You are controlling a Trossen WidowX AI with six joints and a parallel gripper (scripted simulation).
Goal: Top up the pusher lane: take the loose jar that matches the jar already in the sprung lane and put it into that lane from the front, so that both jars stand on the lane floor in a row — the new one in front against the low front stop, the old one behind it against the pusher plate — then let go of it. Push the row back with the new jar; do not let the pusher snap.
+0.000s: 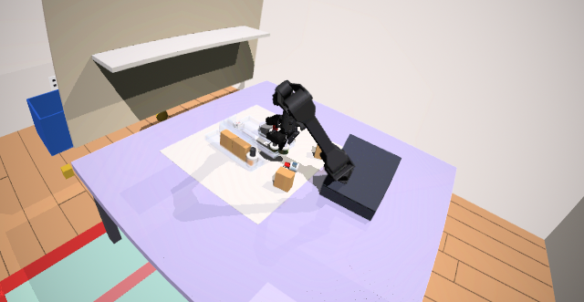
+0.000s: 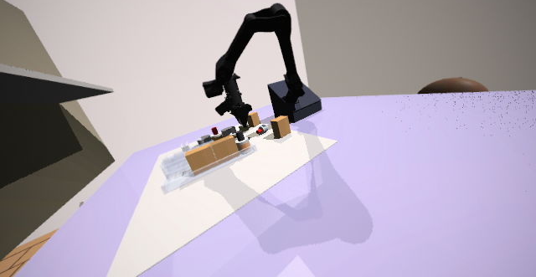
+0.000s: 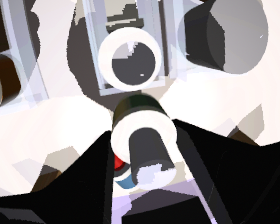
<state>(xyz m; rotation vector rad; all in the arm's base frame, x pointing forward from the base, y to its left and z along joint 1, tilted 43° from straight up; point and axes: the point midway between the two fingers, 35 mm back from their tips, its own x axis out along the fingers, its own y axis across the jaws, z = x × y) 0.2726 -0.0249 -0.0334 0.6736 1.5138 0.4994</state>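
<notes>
My gripper tip is now 70 mm short of the jar, 120 mm to the right of it and 10 mm above it. From my gripper tip the other things lie so: clear lane rack (200 mm ahead, 40 mm below).
</notes>
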